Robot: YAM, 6 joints.
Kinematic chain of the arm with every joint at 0, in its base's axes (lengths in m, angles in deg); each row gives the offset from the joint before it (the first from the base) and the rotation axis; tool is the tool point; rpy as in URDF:
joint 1: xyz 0 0 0.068 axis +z
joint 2: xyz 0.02 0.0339 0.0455 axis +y
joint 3: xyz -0.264 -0.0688 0 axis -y
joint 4: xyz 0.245 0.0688 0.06 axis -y
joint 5: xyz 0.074 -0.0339 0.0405 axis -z
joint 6: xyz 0.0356 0 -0.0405 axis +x
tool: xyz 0 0 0 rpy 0 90 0
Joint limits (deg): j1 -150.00..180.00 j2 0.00..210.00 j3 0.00..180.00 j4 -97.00..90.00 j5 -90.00..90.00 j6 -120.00..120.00
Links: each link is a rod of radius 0.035 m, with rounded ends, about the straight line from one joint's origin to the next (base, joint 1, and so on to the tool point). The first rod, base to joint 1, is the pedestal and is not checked.
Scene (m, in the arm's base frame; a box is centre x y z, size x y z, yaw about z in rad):
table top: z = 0
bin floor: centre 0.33 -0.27 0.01 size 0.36 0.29 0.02 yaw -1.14
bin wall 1: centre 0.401 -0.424 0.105 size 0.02 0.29 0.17 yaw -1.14
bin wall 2: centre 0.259 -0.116 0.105 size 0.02 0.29 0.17 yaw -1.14
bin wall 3: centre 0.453 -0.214 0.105 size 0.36 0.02 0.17 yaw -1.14
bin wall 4: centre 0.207 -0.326 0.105 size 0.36 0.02 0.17 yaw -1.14
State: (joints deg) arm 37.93 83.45 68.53 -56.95 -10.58 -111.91
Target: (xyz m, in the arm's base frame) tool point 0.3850 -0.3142 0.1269
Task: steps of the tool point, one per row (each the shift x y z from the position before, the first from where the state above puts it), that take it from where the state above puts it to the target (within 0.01 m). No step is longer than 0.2 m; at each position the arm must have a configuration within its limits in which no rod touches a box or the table.
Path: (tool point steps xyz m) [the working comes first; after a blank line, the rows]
Joints at the target: -39.53 134.27 102.00 -28.51 -4.41 -111.91
Straight joint move there: touches bin wall 2, bin wall 3.

1: 0.0701 -0.0358 0.0114
2: 0.0625 -0.0593 0.0096
3: 0.0473 -0.0805 0.0078
4: 0.0253 -0.0973 0.0058
5: -0.0019 -0.1072 0.0040
6: -0.0320 -0.1089 0.0020
7: 0.0000 0.0000 -0.1808

